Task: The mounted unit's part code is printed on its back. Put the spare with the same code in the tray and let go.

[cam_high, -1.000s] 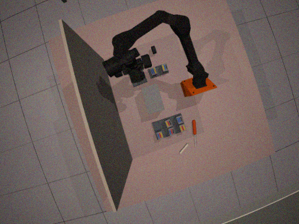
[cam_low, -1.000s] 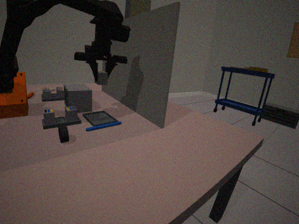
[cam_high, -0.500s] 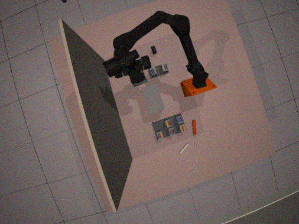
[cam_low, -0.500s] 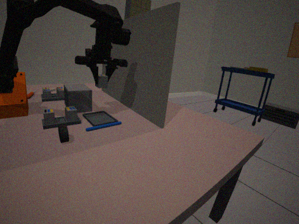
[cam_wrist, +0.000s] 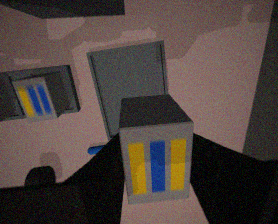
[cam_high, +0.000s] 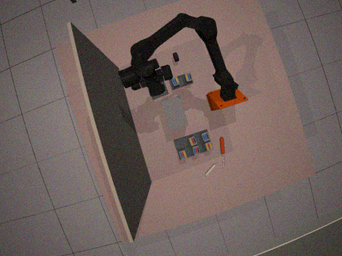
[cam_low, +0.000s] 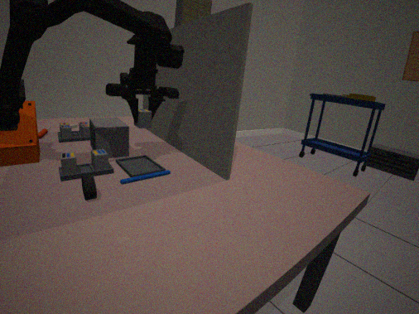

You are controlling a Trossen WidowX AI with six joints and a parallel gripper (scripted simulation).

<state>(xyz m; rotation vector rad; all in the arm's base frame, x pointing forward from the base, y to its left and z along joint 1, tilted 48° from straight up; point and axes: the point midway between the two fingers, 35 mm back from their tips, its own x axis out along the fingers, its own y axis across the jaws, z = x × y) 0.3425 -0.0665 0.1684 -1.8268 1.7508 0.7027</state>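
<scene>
The flat dark tray lies 130 mm below my gripper tip and 10 mm behind it. From my gripper tip the other things lie so: grey mounted unit: 180 mm to the left, 80 mm below, 60 mm behind; then blue pen: 120 mm below, 80 mm to the right, 20 mm behind; then grey spare: 20 mm above.
</scene>
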